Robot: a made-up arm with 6 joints.
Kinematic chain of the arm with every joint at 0, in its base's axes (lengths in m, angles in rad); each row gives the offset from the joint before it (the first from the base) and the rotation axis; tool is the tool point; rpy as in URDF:
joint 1: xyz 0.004 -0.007 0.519 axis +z
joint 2: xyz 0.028 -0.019 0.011 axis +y
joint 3: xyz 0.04 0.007 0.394 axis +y
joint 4: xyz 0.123 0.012 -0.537 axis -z
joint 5: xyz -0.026 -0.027 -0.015 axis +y
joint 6: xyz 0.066 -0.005 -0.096 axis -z
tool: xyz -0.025 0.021 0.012 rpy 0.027 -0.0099 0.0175
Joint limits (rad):
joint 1: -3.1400..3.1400
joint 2: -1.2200..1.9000
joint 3: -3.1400..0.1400
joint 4: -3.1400..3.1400
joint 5: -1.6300..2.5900
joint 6: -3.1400..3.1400
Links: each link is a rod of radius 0.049 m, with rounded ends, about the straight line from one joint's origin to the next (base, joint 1, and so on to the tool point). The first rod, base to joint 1, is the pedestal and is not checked.
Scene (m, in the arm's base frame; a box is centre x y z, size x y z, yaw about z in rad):
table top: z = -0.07
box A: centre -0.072 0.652 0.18 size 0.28 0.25 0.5 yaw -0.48
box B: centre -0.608 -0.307 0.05 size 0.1 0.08 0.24 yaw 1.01
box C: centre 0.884 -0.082 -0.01 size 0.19 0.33 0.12 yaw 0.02
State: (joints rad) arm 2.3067 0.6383 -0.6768 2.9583 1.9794 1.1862
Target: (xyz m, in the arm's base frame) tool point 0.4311 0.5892 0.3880
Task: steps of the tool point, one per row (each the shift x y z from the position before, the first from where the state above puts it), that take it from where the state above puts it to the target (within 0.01 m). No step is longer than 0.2 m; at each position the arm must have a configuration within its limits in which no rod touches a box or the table.
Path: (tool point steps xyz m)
1: 0.1551 0.0348 -0.0043
2: 0.1434 -0.0179 -0.0026
3: 0.1152 -0.0609 -0.0008
4: 0.0749 -0.0892 0.0011
5: 0.0287 -0.0999 0.0032
6: 0.0842 0.1209 0.0102
7: 0.0817 0.1129 0.0292
8: 0.0767 0.1015 0.0465
9: 0.0694 0.0875 0.0611

